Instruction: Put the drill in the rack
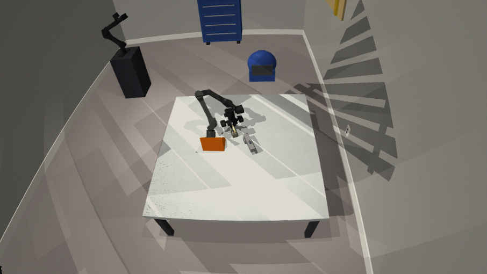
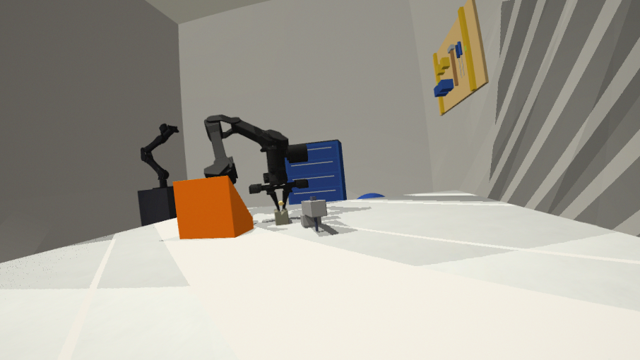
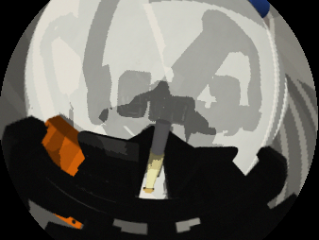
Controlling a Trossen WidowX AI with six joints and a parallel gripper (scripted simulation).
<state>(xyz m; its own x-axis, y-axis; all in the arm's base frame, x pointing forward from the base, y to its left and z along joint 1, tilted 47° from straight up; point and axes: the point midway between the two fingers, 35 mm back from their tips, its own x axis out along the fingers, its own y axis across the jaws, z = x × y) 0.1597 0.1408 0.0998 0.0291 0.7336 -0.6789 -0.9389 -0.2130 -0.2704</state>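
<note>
Now: gripper tip 5 cm to the left of the rack, 1 cm short of it and 1 cm above it. From my gripper tip the other things lie so: blue drill: 21 cm to the right, 15 cm ahead, 3 cm above.
</note>
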